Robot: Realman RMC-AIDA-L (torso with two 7-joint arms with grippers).
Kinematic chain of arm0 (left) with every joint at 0, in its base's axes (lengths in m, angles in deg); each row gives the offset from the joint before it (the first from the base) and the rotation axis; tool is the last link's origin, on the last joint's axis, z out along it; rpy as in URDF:
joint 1: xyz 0 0 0.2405 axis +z
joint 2: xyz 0 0 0 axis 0.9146 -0.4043 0
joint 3: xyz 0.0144 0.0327 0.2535 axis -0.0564 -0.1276 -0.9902
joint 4: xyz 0 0 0 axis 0.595 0.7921 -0.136
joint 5: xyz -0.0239 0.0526 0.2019 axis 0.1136 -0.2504 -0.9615
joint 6: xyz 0 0 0 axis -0.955 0.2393 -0.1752
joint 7: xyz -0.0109 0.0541 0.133 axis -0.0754 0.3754 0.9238
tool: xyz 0 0 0 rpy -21.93 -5.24 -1.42
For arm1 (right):
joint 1: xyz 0 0 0.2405 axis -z
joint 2: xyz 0 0 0 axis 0.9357 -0.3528 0
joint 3: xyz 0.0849 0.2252 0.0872 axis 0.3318 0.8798 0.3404
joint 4: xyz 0 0 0 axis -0.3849 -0.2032 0.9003
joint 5: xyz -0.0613 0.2 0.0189 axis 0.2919 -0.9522 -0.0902
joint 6: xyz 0 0 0 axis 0.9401 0.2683 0.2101
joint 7: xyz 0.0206 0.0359 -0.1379 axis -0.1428 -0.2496 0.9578
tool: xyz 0 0 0 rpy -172.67 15.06 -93.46
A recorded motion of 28 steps. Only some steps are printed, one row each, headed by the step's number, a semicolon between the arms.
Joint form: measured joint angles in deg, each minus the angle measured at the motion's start. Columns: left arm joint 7, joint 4, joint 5, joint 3, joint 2, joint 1, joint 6; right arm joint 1, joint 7, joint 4, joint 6, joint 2, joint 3, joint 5.
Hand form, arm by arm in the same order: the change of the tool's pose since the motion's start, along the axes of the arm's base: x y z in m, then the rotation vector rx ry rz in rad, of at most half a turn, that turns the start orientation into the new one. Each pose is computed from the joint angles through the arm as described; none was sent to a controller.
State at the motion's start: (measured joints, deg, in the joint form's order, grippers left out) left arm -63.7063 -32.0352 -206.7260 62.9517 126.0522 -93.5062 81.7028; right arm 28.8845 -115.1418 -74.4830 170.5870 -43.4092 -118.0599 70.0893
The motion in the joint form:
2: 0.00 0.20 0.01 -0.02 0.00 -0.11 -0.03; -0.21 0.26 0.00 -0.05 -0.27 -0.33 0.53
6: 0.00 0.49 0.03 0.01 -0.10 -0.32 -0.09; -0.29 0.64 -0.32 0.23 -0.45 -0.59 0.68
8: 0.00 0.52 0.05 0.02 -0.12 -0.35 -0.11; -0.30 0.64 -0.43 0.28 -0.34 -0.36 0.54
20: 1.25 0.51 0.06 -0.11 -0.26 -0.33 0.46; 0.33 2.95 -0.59 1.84 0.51 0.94 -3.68
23: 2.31 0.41 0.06 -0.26 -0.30 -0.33 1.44; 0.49 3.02 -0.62 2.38 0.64 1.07 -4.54
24: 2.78 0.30 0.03 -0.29 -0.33 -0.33 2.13; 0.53 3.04 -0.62 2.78 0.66 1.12 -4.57
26: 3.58 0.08 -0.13 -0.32 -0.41 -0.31 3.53; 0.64 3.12 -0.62 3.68 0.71 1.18 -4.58
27: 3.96 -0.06 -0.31 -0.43 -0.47 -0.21 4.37; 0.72 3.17 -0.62 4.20 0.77 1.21 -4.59
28: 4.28 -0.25 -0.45 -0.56 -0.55 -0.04 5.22; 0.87 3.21 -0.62 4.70 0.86 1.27 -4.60
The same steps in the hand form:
2: 0.0006 0.0005 -0.0008 -0.0017 -0.0025 -0.0011; -0.0009 -0.0004 -0.0023 -0.0110 -0.0087 0.0102
6: 0.0014 0.0017 -0.0010 -0.0024 -0.0048 -0.0030; -0.0023 -0.0006 -0.0031 -0.0190 -0.0114 0.0228
8: 0.0015 0.0019 -0.0010 -0.0019 -0.0050 -0.0033; -0.0025 0.0003 -0.0017 -0.0134 -0.0086 0.0226
20: 0.0022 0.0012 -0.0004 -0.0059 0.0037 -0.0271; -0.0075 0.0020 0.0056 0.0171 0.0686 0.0462
23: 0.0041 0.0000 -0.0006 -0.0151 0.0059 -0.0525; -0.0087 0.0015 0.0067 0.0190 0.0855 0.0446
24: 0.0053 -0.0010 -0.0004 -0.0210 0.0053 -0.0657; -0.0089 0.0005 0.0068 0.0140 0.0894 0.0435
26: 0.0074 -0.0031 0.0000 -0.0342 0.0034 -0.0892; -0.0091 -0.0019 0.0071 0.0014 0.0967 0.0414
27: 0.0081 -0.0050 0.0001 -0.0445 0.0030 -0.1006; -0.0090 -0.0032 0.0075 -0.0055 0.1005 0.0400
28: 0.0084 -0.0072 0.0006 -0.0542 0.0026 -0.1104; -0.0085 -0.0048 0.0082 -0.0113 0.1041 0.0371

